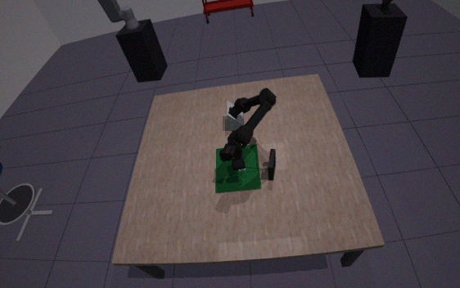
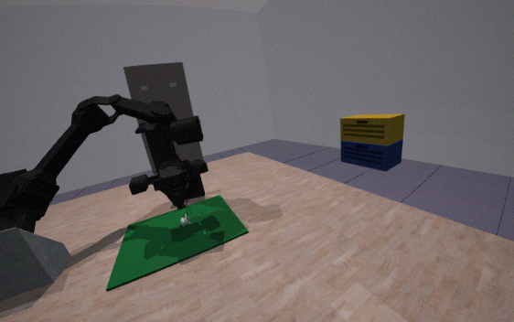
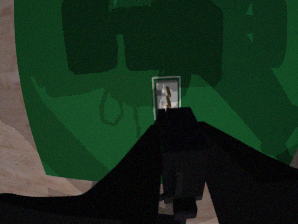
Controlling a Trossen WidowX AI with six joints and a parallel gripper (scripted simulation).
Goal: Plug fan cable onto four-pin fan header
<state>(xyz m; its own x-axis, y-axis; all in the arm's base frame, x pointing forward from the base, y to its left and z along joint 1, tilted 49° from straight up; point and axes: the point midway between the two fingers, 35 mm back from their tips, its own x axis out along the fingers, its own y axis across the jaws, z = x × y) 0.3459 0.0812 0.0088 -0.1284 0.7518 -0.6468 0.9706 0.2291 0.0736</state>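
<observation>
Now: the green board 20 mm behind my gripper tip, 20 mm to the right of it and 80 mm below it. From my gripper tip the other things lie so: black fan: 10 mm ahead, 160 mm to the left, 10 mm below; then black plug: 10 mm to the left, 10 mm above.
</observation>
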